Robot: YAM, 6 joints.
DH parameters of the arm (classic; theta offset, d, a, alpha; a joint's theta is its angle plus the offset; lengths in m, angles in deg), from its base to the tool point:
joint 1: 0 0.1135 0.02 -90
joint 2: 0 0 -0.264 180
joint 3: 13.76 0 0.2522 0
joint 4: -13.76 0 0.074 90
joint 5: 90 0 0 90
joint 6: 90 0.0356 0 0
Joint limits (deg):
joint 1: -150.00..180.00
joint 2: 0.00..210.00
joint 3: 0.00..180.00
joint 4: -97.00..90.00
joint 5: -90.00..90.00
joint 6: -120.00..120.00
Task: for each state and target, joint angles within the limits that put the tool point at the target. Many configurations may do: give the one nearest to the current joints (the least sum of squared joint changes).
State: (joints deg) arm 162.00 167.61 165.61 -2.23 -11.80 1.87
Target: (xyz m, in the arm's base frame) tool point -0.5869 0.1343 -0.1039
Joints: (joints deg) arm 166.53 194.71 159.81 1.89 -9.91 1.87
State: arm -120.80 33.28 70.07 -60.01 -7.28 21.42
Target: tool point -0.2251 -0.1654 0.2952
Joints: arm -144.20 78.63 68.23 -46.62 -4.01 21.42
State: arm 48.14 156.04 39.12 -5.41 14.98 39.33
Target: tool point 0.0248 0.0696 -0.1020
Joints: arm 72.03 162.01 31.02 -7.38 3.41 39.33
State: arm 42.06 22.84 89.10 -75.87 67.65 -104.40
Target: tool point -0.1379 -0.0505 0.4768
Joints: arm 7.46 22.29 100.24 -70.81 64.67 -104.40
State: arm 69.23 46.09 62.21 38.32 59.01 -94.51
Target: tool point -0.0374 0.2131 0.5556
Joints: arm 107.16 70.42 84.23 38.36 49.65 -94.51
